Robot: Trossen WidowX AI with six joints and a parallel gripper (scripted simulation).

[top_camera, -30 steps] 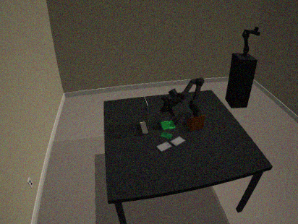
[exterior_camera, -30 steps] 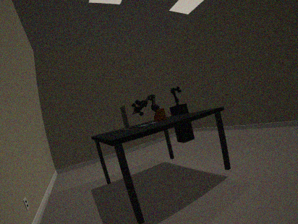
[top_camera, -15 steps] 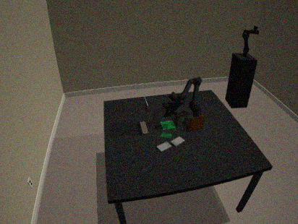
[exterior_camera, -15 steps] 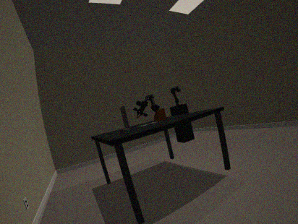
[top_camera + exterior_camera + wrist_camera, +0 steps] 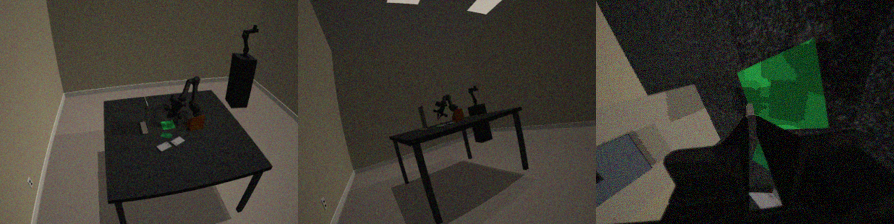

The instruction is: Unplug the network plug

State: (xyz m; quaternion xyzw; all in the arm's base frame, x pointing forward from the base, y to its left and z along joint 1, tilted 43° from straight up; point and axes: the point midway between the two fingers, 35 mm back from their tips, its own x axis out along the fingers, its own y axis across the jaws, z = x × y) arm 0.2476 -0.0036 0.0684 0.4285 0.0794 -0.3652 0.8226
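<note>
Right now the green marked square is 80 mm below my gripper tip and 10 mm behind it. From my gripper tip the other things lie so: upright panel (200 mm ahead, 50 mm above, 30 mm to the left).
</note>
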